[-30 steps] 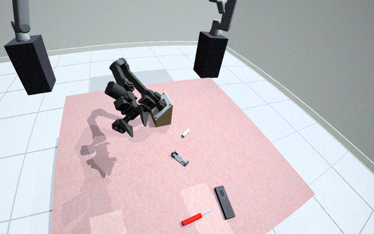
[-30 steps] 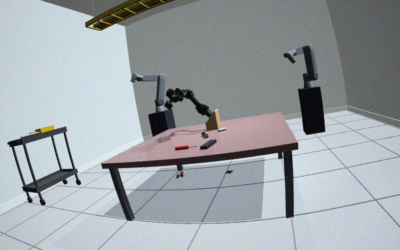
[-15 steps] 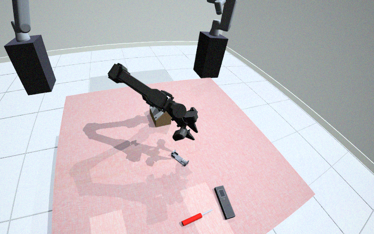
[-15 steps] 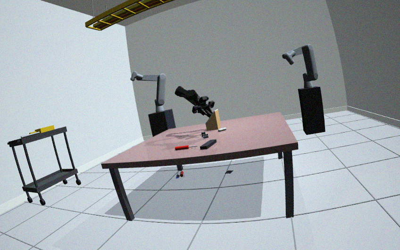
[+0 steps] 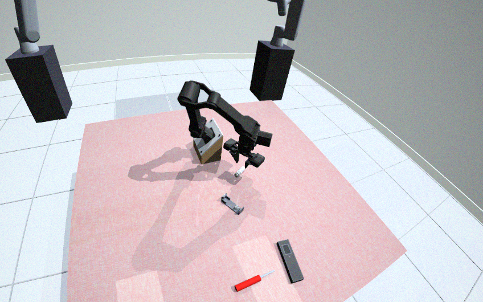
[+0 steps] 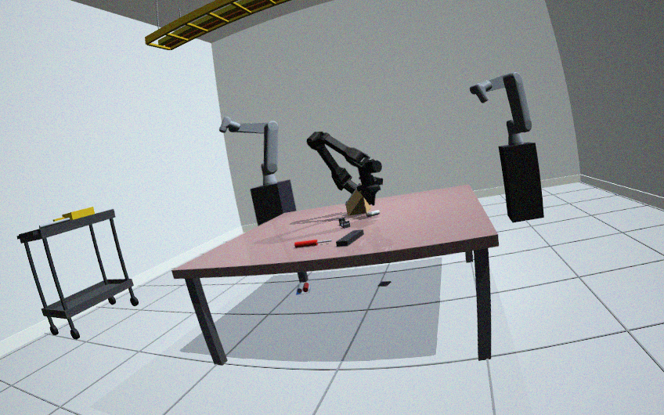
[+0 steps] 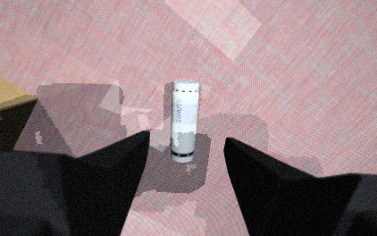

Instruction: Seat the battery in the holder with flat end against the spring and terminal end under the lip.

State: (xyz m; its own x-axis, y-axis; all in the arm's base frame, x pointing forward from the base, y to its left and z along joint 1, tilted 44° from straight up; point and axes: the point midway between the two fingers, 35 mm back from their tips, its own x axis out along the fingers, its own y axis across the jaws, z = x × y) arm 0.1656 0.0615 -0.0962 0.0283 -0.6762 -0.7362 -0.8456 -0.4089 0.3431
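Right now the white battery is 4 cm below my gripper tip. The rest, counted from my gripper tip: black remote-like block 46 cm ahead, 4 cm below, 1 cm to the left; red-handled screwdriver 48 cm ahead, 13 cm to the right, 4 cm below.
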